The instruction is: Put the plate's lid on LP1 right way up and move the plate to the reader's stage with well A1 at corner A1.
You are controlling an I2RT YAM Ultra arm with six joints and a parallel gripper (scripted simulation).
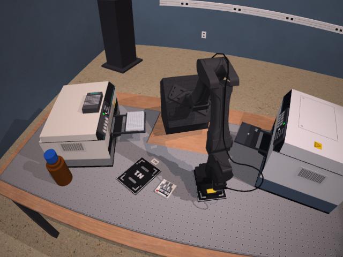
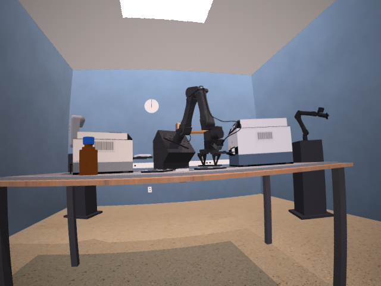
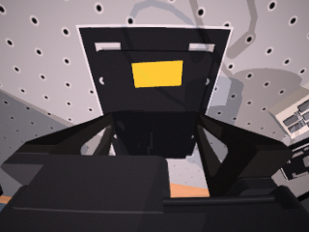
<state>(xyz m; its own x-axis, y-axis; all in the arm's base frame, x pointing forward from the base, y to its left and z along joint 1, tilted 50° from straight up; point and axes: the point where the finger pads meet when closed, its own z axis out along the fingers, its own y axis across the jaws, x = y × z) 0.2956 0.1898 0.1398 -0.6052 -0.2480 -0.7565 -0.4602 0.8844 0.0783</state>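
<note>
My gripper is now 20 mm above the LP1. The rest, counted from my hand: LP1 tag 80 mm behind, 60 mm to the right, 30 mm below; then lid right at my hand; then white well plate 70 mm behind, 440 mm to the right, 80 mm above.
</note>
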